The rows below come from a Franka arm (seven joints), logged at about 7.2 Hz.
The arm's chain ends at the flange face. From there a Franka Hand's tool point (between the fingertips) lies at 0.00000 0.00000 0.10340 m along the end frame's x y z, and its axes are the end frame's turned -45 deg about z.
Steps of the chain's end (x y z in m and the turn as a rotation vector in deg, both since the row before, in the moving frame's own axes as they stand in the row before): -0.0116, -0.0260, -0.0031, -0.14, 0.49, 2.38; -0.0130, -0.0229, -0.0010, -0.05, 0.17, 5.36; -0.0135, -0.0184, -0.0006, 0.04, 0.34, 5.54
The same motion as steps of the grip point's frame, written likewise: 0.0106, -0.0258, -0.0031, -0.45, 0.25, 2.38; 0.0071, -0.0251, -0.0010, -0.16, 0.08, 5.36; 0.0039, -0.0222, -0.0006, -0.21, 0.27, 5.54
